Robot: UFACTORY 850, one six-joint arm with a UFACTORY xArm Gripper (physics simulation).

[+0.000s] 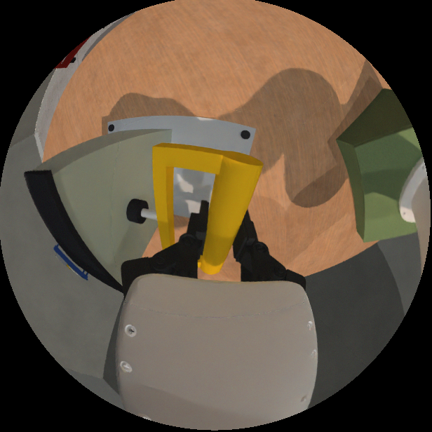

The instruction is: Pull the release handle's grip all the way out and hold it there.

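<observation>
The release handle is a yellow frame (162,195) with a thick round grip bar (235,185) along its right side. A pale rod (151,214) runs from the frame's left side to a black collar (135,211) on a grey-green housing (95,175). My gripper (220,215) is shut on the grip bar, near its lower half. The left finger is inside the frame's opening, against the bar's left side, and the right finger is along its right side. The fingers partly hide the lower part of the frame.
A light grey plate (200,129) with black bolts lies behind the handle on the wooden table (210,60). A black edge strip (65,225) lines the housing's left side. A green block-like object (385,175) stands at the right, with a white part beside it. A blue item (70,262) shows at lower left.
</observation>
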